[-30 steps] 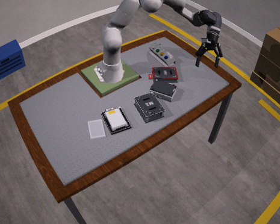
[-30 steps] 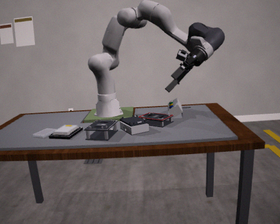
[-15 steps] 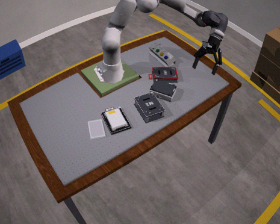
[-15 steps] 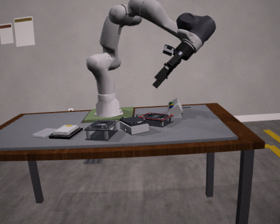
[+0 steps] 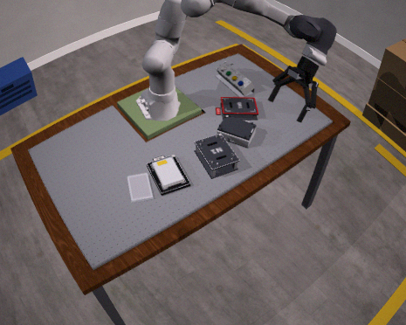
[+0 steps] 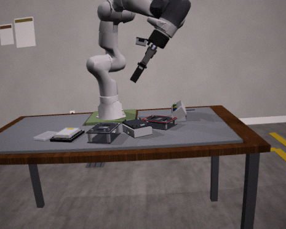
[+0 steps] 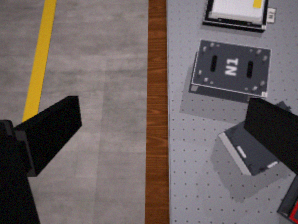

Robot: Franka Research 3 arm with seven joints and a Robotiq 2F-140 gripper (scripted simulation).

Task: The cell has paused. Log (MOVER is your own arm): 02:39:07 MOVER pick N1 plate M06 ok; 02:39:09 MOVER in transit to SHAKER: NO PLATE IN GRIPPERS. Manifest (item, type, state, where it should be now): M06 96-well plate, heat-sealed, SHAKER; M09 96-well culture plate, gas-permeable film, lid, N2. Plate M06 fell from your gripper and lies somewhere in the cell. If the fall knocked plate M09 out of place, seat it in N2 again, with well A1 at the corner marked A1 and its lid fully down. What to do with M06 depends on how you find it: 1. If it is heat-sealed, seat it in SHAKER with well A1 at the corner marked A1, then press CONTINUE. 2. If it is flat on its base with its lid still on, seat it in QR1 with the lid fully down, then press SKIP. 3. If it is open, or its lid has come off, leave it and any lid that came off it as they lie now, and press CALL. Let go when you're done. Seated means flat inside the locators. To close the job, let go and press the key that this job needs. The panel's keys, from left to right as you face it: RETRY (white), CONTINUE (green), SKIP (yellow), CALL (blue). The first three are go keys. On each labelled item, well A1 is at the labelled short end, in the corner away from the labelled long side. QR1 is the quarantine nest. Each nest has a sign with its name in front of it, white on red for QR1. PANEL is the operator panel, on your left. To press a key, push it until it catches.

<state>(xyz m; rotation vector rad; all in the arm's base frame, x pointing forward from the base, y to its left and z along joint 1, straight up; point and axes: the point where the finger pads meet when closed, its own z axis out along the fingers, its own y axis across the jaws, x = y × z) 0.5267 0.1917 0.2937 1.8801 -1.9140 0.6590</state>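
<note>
The heat-sealed plate is 22 cm behind my hand, 51 cm to the right of it and 30 cm below it. Also, from my hand: blue call key (44 cm behind, 20 cm to the left, 24 cm below); then yellow skip key (49 cm behind, 20 cm to the left, 24 cm below); then dark nest N1 (16 cm behind, 18 cm to the right, 25 cm below).
</note>
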